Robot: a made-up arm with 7 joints.
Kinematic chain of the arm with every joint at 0, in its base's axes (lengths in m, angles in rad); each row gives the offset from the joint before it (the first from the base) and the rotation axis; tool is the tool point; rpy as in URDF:
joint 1: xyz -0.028 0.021 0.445 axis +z
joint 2: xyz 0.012 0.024 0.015 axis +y
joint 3: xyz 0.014 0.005 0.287 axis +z
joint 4: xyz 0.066 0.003 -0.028 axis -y
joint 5: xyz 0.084 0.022 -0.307 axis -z
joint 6: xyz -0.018 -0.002 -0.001 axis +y
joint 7: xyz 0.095 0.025 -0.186 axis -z
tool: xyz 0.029 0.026 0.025 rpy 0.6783 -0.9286 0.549
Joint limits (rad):
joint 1: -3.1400..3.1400
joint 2: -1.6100..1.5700
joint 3: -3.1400..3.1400
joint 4: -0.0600..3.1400
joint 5: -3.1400..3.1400
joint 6: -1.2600..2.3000
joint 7: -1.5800..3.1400
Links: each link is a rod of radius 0.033 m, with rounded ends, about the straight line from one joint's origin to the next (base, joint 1, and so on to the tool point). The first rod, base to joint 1, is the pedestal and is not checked.
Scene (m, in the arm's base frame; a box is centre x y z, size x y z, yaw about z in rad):
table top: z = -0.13
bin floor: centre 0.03 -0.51 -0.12 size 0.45 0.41 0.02 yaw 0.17
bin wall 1: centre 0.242 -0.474 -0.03 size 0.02 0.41 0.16 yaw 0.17
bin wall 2: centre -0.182 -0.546 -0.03 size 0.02 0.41 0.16 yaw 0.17
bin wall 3: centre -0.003 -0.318 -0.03 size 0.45 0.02 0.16 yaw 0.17
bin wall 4: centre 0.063 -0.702 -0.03 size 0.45 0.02 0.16 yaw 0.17
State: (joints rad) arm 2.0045 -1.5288 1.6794 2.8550 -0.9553 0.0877 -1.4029
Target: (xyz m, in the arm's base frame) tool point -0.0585 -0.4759 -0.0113
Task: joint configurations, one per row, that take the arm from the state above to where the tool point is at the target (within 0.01 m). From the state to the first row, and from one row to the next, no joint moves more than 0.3 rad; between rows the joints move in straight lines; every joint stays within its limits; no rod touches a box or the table.
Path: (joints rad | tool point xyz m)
1: 1.9886 -1.5491 1.9071 2.6240 -0.9604 0.0941 -1.3732 | 0.0409 -0.7074 0.3211
2: 1.9727 -1.5694 2.1347 2.3929 -0.9654 0.1005 -1.3436 | -0.0289 -0.6718 0.2127
3: 1.9568 -1.5897 2.3624 2.1619 -0.9705 0.1069 -1.3139 | -0.0639 -0.5931 0.0940
4: 1.9409 -1.6100 2.5900 1.9309 -0.9756 0.1134 -1.2843 | -0.0585 -0.4759 -0.0113

